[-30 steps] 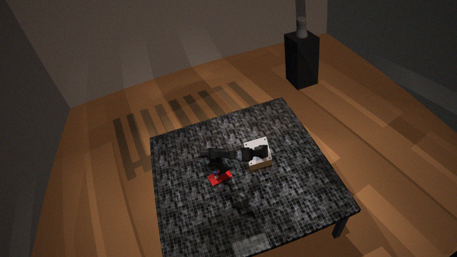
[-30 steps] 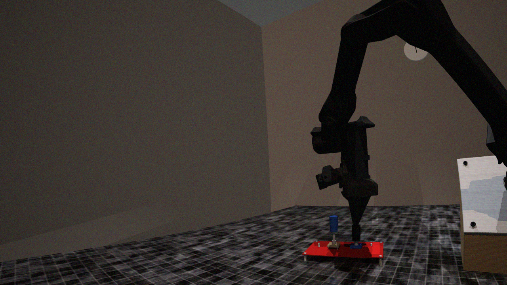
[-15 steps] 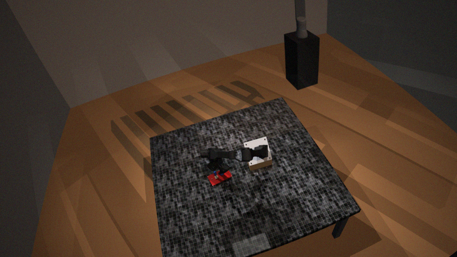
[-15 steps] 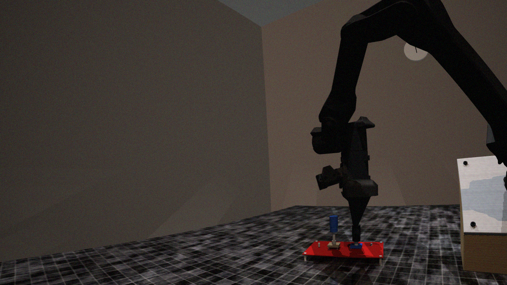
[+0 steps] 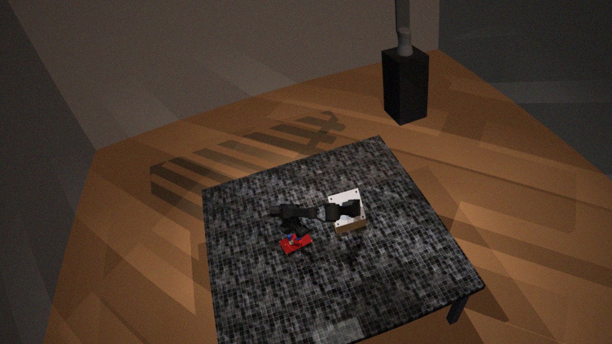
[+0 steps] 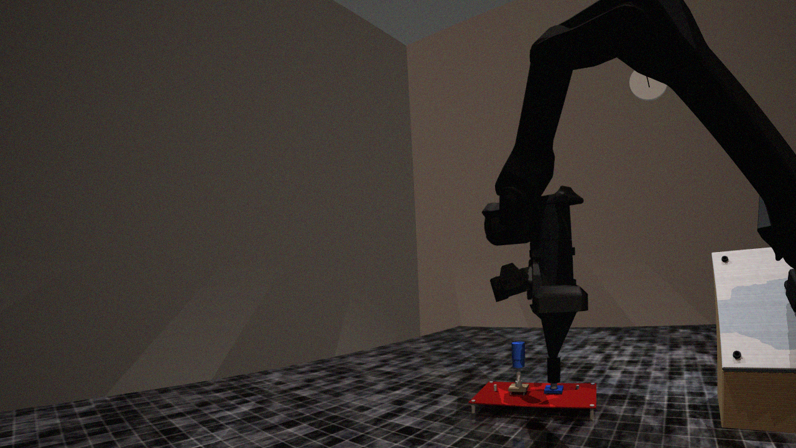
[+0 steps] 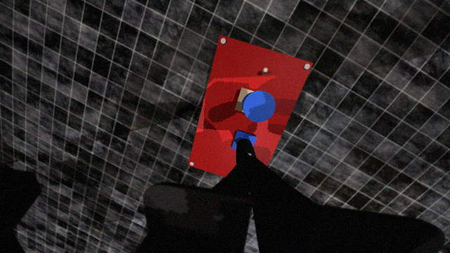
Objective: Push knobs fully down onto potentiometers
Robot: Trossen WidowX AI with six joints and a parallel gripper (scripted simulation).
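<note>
Now: the blue knob 40 mm ahead of my gripper tip and 20 mm to the left of it.
</note>
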